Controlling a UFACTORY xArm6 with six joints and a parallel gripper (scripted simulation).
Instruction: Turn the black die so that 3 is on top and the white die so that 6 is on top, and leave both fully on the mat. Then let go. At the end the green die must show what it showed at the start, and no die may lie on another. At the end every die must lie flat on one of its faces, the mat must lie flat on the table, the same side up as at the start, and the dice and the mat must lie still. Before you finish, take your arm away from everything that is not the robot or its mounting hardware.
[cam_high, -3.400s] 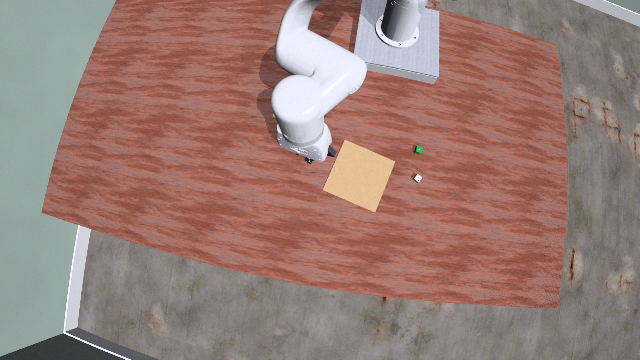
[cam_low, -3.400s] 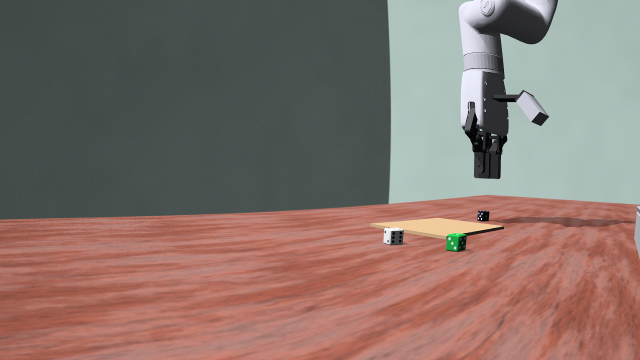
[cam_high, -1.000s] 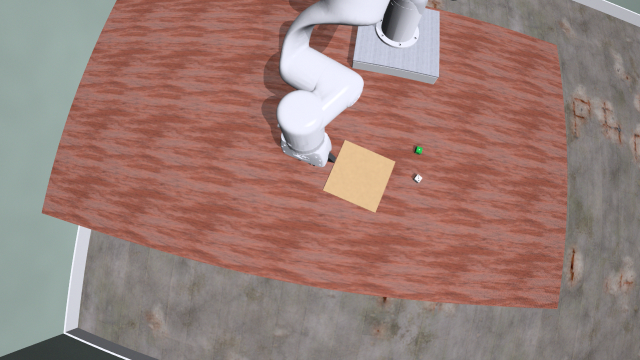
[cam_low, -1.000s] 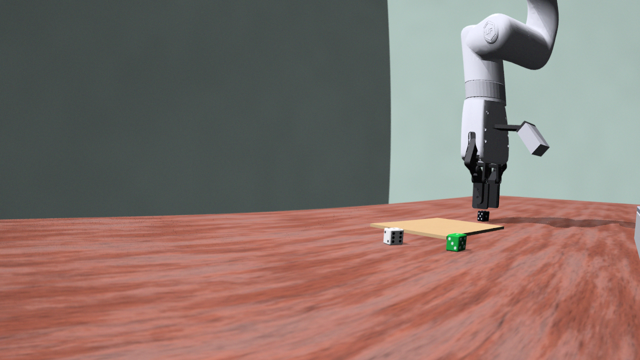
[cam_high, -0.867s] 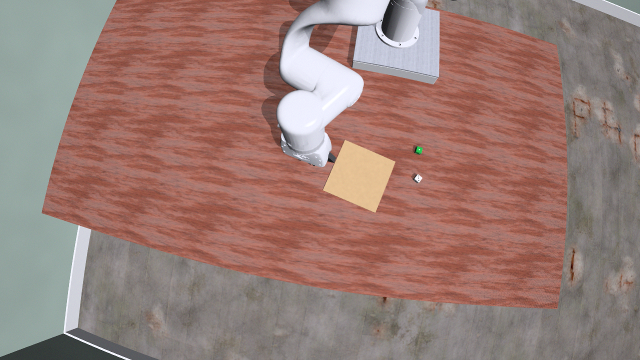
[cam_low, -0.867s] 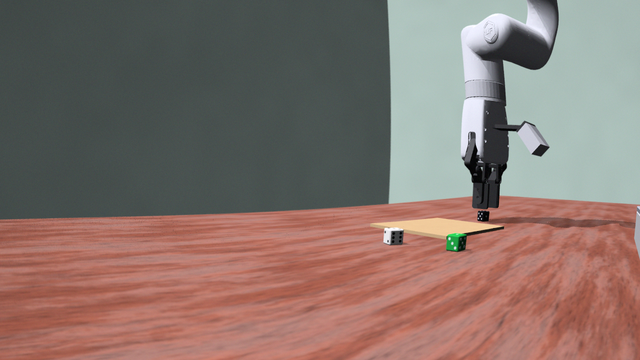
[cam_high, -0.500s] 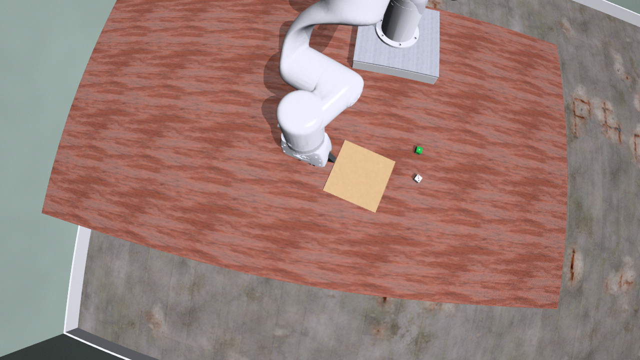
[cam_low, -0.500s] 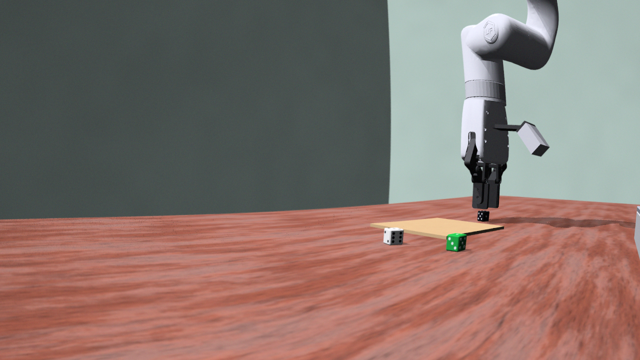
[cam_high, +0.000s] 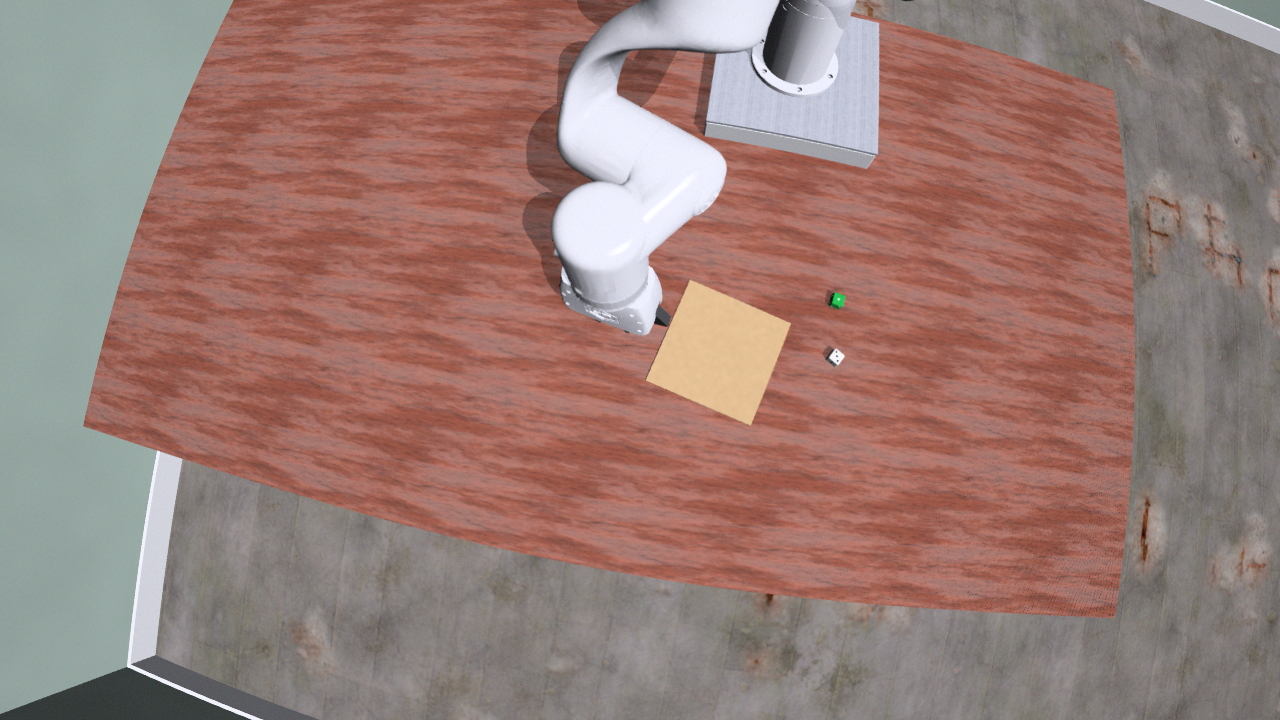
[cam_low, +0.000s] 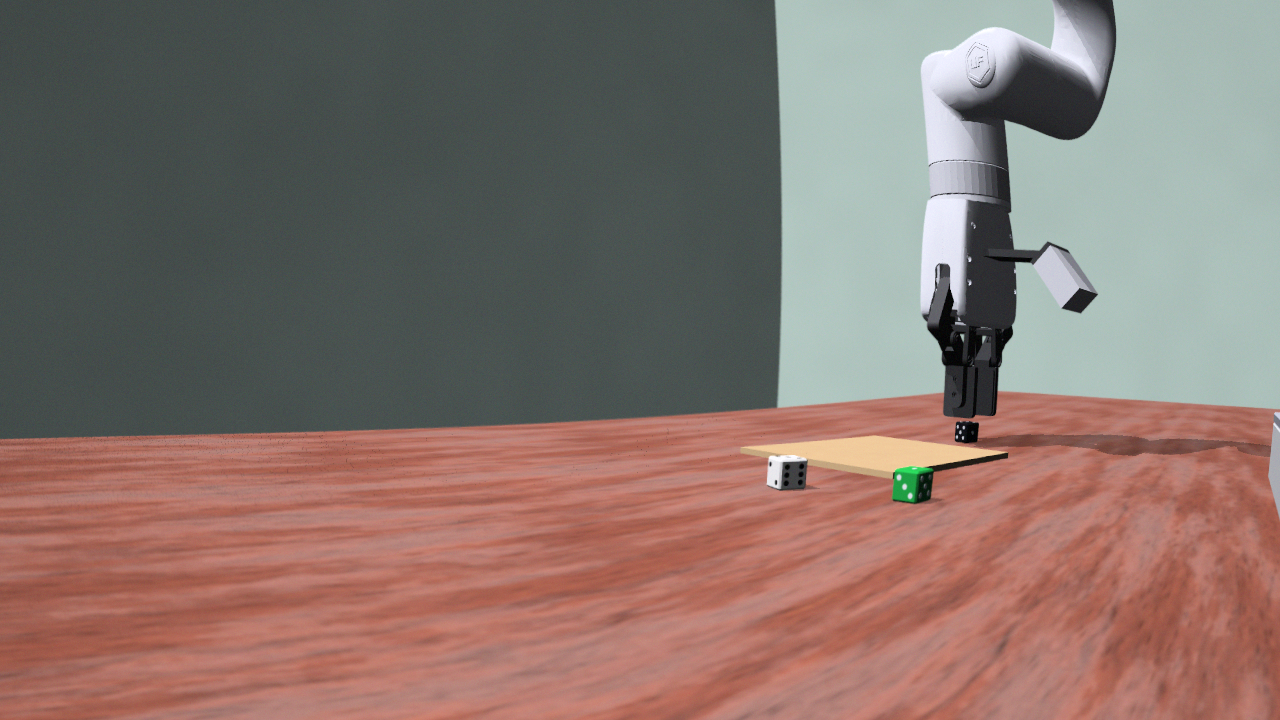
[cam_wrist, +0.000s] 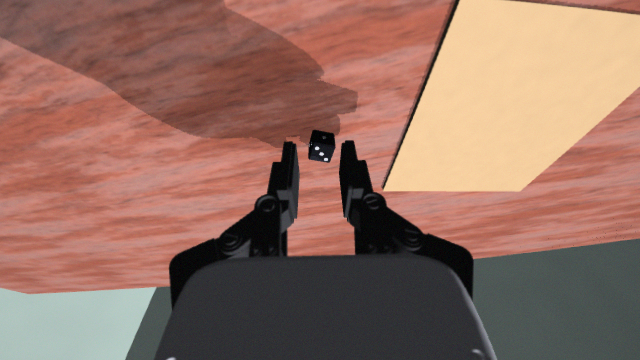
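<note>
My gripper is now 3 cm above the black die. Also, from my hand: green die 3 cm behind, 28 cm to the left, 3 cm below; white die 4 cm ahead, 28 cm to the left, 3 cm below; tan mat 4 cm ahead, 13 cm to the left, 4 cm below.
</note>
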